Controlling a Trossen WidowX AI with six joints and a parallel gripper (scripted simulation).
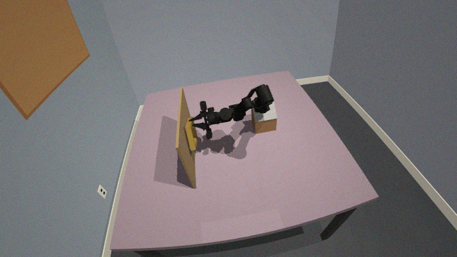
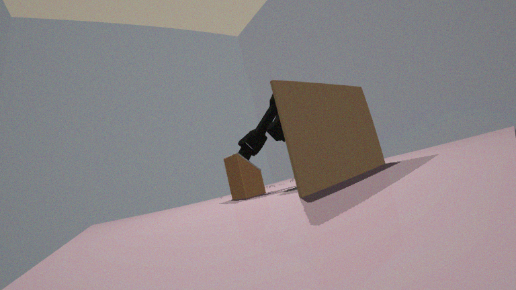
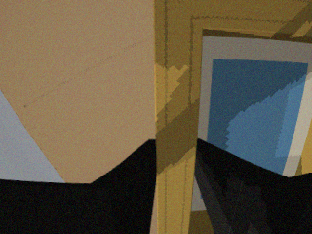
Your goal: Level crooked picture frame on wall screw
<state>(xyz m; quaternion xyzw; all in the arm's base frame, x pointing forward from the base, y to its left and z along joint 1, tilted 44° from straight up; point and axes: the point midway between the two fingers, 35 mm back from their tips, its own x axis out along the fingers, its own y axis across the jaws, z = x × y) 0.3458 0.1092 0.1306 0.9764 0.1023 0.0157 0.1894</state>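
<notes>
The picture frame is 5 cm below my gripper tip and 2 cm to the left of it. Round my gripper tip: brown wall panel 6 cm below, 2 cm to the left, 2 cm ahead.
</notes>
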